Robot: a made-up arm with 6 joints. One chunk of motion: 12 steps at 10 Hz.
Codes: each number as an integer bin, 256 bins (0 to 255) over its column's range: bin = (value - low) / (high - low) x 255, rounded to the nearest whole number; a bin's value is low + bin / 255 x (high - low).
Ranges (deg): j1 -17..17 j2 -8..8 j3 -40..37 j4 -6..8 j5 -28..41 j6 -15..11
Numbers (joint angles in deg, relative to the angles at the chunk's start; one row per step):
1: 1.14 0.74 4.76 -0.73 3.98 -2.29
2: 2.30 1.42 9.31 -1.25 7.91 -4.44
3: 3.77 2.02 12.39 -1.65 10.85 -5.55
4: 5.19 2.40 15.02 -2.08 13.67 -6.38
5: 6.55 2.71 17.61 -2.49 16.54 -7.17
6: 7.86 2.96 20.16 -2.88 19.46 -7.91
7: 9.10 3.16 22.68 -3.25 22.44 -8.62
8: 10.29 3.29 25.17 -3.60 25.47 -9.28
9: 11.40 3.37 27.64 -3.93 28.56 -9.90
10: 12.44 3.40 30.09 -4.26 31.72 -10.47
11: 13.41 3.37 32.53 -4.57 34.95 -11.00
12: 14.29 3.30 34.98 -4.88 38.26 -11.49
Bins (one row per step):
1: 136 139 148 96 118 125
2: 145 150 163 87 133 104
3: 156 160 173 79 144 93
4: 166 166 182 71 154 85
5: 177 171 191 64 165 77
6: 186 175 199 57 175 70
7: 196 178 208 50 186 63
8: 205 180 216 44 198 56
9: 213 181 224 38 209 50
10: 221 182 232 32 221 44
11: 228 181 240 26 233 39
12: 235 180 248 20 245 34

